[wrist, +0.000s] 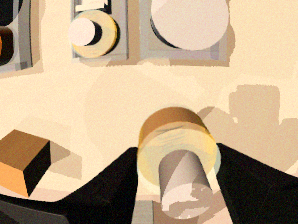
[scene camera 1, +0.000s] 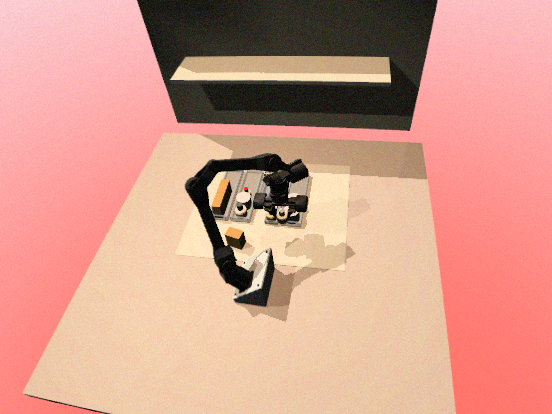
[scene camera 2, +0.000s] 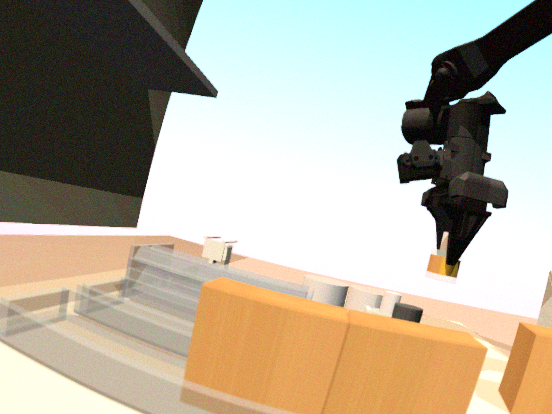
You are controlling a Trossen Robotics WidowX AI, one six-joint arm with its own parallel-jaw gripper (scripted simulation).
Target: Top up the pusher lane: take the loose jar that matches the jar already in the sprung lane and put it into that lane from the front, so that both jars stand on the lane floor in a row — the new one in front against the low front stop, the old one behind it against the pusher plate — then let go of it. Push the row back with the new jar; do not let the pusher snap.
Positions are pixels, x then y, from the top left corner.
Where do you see a shelf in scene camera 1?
At 302, 70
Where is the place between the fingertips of my gripper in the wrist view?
176, 152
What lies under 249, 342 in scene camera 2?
An orange box.
